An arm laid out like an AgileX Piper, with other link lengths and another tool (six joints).
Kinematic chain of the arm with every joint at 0, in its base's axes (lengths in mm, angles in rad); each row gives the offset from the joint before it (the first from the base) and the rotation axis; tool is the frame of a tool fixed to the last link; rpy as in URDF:
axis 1: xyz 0 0 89.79 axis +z
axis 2: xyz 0 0 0 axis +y
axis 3: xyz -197.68 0 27.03 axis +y
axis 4: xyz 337.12 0 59.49 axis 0.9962 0 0.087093
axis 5: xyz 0 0 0 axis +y
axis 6: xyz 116.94 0 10.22 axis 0.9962 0 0.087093
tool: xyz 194.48 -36 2.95 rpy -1.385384 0.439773 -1.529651
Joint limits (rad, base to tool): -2.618..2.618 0..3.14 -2.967..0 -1.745..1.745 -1.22..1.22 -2.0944..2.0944
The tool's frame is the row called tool.
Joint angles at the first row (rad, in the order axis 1, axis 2, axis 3, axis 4, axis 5, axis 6):
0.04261, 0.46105, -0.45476, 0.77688, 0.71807, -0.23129
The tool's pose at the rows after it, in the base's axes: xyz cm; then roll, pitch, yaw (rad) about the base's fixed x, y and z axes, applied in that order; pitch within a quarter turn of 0, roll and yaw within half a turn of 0:
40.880 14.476 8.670 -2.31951 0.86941 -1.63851
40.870 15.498 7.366 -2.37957 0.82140 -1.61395
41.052 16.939 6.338 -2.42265 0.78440 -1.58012
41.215 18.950 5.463 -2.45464 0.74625 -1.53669
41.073 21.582 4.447 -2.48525 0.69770 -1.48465
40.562 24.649 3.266 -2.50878 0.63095 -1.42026
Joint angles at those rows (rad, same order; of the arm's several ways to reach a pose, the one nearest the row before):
0.04671, 0.57937, -0.53251, 0.76435, 0.78178, -0.29279
0.06211, 0.69503, -0.60643, 0.75846, 0.82196, -0.34511
0.09718, 0.80597, -0.67931, 0.74636, 0.83862, -0.37790
0.15783, 0.91227, -0.75498, 0.71491, 0.83815, -0.38390
0.24531, 1.01759, -0.83460, 0.65601, 0.82923, -0.36085
0.35741, 1.12083, -0.91655, 0.56257, 0.81401, -0.30940

